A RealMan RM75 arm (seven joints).
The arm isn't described. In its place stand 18 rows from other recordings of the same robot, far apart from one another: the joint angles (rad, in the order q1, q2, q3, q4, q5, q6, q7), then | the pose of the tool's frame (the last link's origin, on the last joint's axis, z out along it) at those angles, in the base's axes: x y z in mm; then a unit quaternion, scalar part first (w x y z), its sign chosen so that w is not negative.
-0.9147 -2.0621 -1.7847 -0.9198 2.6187 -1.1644 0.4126 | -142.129, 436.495, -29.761, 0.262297, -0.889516, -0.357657, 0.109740
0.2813 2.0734 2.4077 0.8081 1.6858 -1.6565 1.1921 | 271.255, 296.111, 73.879, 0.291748, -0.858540, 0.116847, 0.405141
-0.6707 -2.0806 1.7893 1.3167 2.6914 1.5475 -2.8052 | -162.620, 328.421, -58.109, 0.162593, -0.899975, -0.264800, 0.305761
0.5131 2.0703 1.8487 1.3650 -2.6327 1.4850 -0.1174 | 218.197, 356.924, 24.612, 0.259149, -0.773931, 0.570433, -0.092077
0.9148 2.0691 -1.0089 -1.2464 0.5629 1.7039 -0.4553 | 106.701, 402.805, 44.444, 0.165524, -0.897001, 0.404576, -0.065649
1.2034 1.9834 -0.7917 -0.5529 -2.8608 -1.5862 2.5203 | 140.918, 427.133, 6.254, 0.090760, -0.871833, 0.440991, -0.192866
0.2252 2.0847 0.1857 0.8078 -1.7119 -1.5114 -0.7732 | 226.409, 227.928, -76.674, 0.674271, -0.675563, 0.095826, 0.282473
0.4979 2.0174 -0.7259 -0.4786 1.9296 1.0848 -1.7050 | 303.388, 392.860, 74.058, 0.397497, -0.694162, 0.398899, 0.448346
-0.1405 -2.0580 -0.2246 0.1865 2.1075 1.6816 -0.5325 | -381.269, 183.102, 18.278, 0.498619, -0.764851, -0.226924, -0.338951
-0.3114 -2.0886 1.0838 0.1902 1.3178 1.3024 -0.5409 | -328.564, 247.085, -73.859, 0.292503, -0.910408, -0.156043, -0.247487
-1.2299 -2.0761 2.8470 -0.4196 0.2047 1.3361 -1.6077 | -169.469, 418.847, -47.141, 0.070764, -0.965678, -0.249638, -0.011787
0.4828 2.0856 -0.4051 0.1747 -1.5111 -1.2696 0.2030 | 300.334, 283.921, -84.547, 0.422976, -0.838782, 0.180246, 0.291629
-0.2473 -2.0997 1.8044 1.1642 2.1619 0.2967 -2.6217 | -223.830, 359.289, -60.268, 0.395640, -0.808181, -0.404099, -0.164367
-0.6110 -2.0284 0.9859 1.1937 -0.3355 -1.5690 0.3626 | -268.067, 367.741, 73.907, 0.275394, -0.754077, -0.578160, 0.145796
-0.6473 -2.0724 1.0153 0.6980 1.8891 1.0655 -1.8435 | -223.236, 407.159, -17.819, 0.217654, -0.893520, -0.345309, -0.187109
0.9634 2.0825 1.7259 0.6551 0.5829 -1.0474 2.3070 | 174.038, 423.425, -72.530, 0.191510, -0.941246, 0.205948, -0.186991
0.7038 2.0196 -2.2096 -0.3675 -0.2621 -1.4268 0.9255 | 142.710, 314.785, -82.748, 0.021458, -0.889760, 0.095163, 0.445882
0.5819 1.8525 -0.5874 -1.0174 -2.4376 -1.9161 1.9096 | 283.330, 328.782, 140.944, 0.109115, -0.929228, 0.352957, 0.007066
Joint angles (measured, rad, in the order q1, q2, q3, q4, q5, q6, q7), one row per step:
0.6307, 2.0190, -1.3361, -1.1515, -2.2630, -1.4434, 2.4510
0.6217, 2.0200, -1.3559, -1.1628, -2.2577, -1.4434, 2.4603
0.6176, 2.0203, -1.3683, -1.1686, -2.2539, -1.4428, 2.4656
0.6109, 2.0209, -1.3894, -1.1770, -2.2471, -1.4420, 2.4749
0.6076, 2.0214, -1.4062, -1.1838, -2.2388, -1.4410, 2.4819
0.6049, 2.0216, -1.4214, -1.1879, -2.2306, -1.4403, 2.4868
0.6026, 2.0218, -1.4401, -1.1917, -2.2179, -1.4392, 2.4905
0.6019, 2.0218, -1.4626, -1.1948, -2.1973, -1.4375, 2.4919
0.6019, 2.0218, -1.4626, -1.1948, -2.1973, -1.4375, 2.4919
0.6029, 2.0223, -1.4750, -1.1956, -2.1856, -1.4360, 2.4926
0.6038, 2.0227, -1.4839, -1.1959, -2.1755, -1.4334, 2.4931
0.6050, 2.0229, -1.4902, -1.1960, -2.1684, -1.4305, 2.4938
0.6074, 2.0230, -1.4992, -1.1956, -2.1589, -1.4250, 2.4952
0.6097, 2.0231, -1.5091, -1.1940, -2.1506, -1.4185, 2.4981
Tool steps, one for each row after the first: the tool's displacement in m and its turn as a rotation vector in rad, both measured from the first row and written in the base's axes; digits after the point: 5 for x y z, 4 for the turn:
-0.00058, -0.00329, -0.00270, -0.0090, -0.0021, 0.0005
-0.00126, -0.00507, -0.00443, -0.0147, -0.0032, 0.0019
-0.00226, -0.00827, -0.00761, -0.0256, -0.0047, 0.0028
-0.00422, -0.01054, -0.01023, -0.0346, -0.0030, 0.0061
-0.00568, -0.01273, -0.01275, -0.0442, -0.0013, 0.0087
-0.00790, -0.01543, -0.01603, -0.0574, 0.0028, 0.0141
-0.01160, -0.01859, -0.02015, -0.0752, 0.0123, 0.0239
-0.01160, -0.01859, -0.02015, -0.0752, 0.0123, 0.0239
-0.01408, -0.02023, -0.02266, -0.0853, 0.0182, 0.0298
-0.01614, -0.02126, -0.02452, -0.0917, 0.0244, 0.0342
-0.01777, -0.02176, -0.02581, -0.0951, 0.0289, 0.0375
-0.02012, -0.02218, -0.02760, -0.0987, 0.0348, 0.0422
-0.02204, -0.02263, -0.02963, -0.1020, 0.0393, 0.0447

